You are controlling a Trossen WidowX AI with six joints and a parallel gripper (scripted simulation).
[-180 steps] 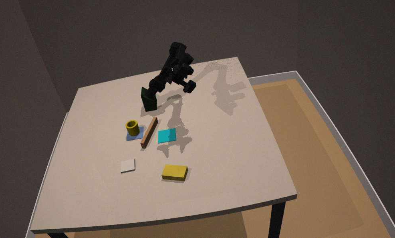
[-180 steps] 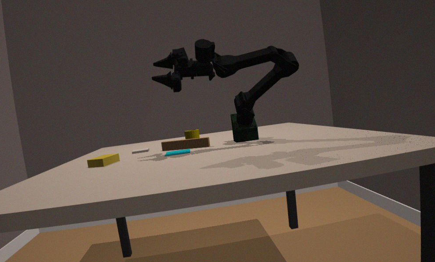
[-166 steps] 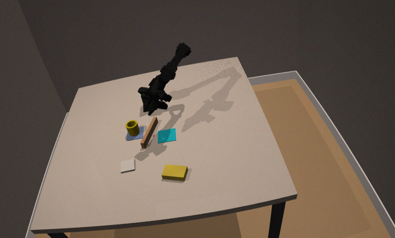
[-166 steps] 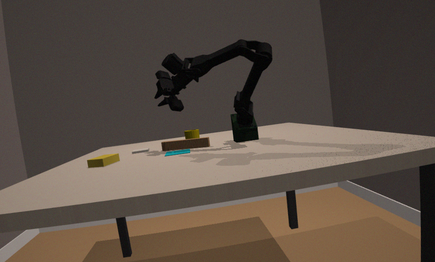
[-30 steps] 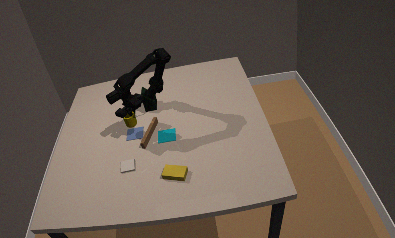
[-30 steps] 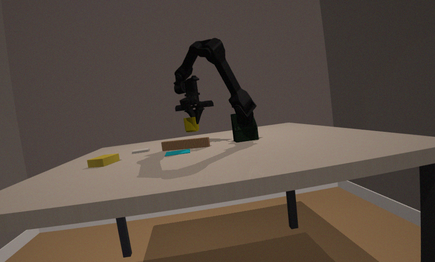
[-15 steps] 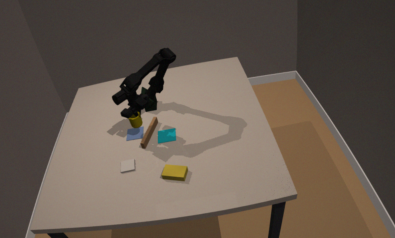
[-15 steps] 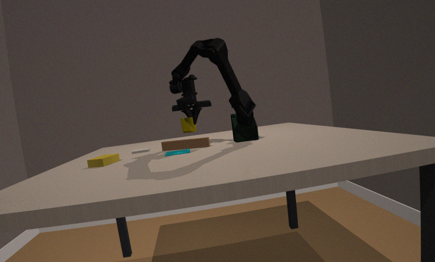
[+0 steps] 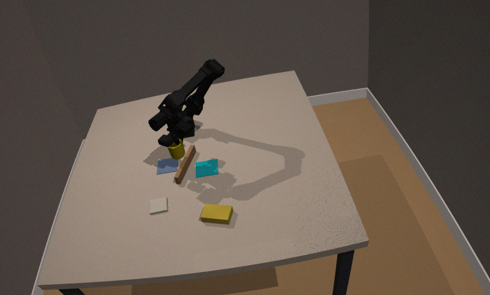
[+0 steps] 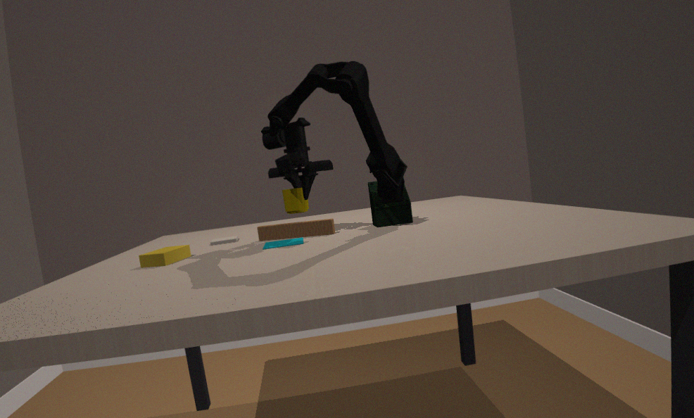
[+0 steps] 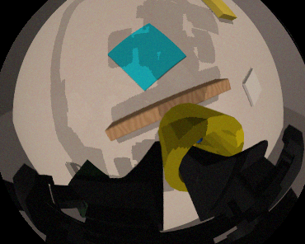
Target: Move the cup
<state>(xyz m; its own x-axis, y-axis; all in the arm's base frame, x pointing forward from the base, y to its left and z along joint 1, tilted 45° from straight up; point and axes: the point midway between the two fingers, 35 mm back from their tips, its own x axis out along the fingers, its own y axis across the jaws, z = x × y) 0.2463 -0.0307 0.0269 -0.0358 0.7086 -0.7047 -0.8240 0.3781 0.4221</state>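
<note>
My gripper tip is now 60 mm short of the cyan pad, 100 mm to the right of it and 110 mm above it. Also, from my gripper tip: yellow cup: 20 mm ahead, 20 mm to the right; then wooden bar: 30 mm ahead, 90 mm below; then marble: 20 mm ahead, 30 mm to the right, 20 mm below.
</note>
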